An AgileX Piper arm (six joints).
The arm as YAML. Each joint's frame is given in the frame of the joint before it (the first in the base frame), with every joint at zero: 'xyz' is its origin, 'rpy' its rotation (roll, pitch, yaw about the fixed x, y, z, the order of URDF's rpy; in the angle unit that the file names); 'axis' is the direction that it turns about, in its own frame. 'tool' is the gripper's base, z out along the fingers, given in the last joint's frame.
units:
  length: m
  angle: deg
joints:
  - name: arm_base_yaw
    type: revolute
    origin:
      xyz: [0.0, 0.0, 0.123]
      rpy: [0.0, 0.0, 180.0]
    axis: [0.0, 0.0, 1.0]
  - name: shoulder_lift
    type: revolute
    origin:
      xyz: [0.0, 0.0, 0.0]
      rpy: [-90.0, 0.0, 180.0]
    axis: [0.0, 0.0, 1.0]
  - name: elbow
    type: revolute
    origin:
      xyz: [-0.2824, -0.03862, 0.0]
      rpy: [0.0, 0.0, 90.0]
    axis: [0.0, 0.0, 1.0]
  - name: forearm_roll
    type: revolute
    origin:
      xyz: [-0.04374, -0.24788, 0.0]
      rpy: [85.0, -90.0, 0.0]
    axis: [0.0, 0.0, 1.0]
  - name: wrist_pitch
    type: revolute
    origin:
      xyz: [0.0, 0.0, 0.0]
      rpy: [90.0, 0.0, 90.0]
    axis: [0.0, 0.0, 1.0]
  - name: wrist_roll
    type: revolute
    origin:
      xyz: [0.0, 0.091, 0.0]
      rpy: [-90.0, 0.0, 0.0]
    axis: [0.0, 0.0, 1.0]
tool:
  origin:
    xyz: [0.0, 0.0, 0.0]
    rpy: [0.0, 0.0, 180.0]
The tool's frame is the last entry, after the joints.
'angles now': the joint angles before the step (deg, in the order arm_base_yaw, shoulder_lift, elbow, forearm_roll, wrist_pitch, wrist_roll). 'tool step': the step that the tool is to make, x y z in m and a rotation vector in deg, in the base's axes. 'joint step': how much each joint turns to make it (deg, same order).
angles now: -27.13, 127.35, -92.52, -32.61, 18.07, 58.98
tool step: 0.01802, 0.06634, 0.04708, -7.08, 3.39, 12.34
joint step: 8.51, -6.09, 0.00, 0.17, 5.50, -9.51
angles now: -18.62, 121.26, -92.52, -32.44, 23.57, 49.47
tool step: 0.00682, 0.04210, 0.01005, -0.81, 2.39, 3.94
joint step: 5.46, -1.63, 0.00, -0.03, 4.17, -0.77
